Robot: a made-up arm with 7 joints. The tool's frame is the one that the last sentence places.
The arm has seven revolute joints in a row. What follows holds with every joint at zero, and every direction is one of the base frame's.
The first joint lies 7 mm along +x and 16 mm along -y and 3 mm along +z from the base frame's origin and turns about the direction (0, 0.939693, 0.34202).
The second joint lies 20 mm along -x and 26 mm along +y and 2 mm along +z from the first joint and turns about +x.
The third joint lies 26 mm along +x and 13 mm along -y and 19 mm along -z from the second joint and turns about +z.
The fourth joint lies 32 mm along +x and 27 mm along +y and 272 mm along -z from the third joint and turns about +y.
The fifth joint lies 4 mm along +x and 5 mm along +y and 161 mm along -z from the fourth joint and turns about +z.
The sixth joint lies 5 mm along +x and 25 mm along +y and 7 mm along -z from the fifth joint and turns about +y.
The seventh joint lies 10 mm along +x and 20 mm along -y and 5 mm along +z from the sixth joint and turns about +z.
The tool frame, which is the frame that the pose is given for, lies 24 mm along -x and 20 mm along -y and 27 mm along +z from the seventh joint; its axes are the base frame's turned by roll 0.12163, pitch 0.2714 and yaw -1.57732 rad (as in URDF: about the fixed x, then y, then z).
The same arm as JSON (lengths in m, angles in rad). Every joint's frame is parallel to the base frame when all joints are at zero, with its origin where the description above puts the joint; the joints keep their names.
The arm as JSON. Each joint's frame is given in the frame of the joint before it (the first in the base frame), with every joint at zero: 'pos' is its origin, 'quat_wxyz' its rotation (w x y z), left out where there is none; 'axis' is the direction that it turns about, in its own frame. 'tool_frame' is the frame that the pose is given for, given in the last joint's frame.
{
  "length_unit": "m",
  "angle_unit": "rad",
  "joints": [
    {
      "joint": "joint 1",
      "pos": [
        0.007,
        -0.016,
        0.003
      ],
      "axis": [
        0.0,
        0.9397,
        0.342
      ]
    },
    {
      "joint": "joint 2",
      "pos": [
        -0.02,
        0.026,
        0.002
      ],
      "axis": "+x"
    },
    {
      "joint": "joint 3",
      "pos": [
        0.026,
        -0.013,
        -0.019
      ],
      "axis": "+z"
    },
    {
      "joint": "joint 4",
      "pos": [
        0.032,
        0.027,
        -0.272
      ],
      "axis": "+y"
    },
    {
      "joint": "joint 5",
      "pos": [
        0.004,
        0.005,
        -0.161
      ],
      "axis": "+z"
    },
    {
      "joint": "joint 6",
      "pos": [
        0.005,
        0.025,
        -0.007
      ],
      "axis": "+y"
    },
    {
      "joint": "joint 7",
      "pos": [
        0.01,
        -0.02,
        0.005
      ],
      "axis": "+z"
    }
  ],
  "tool_frame": {
    "pos": [
      -0.024,
      -0.02,
      0.027
    ],
    "quat_wxyz": [
      0.691193,
      0.138236,
      0.052452,
      -0.707383
    ]
  }
}

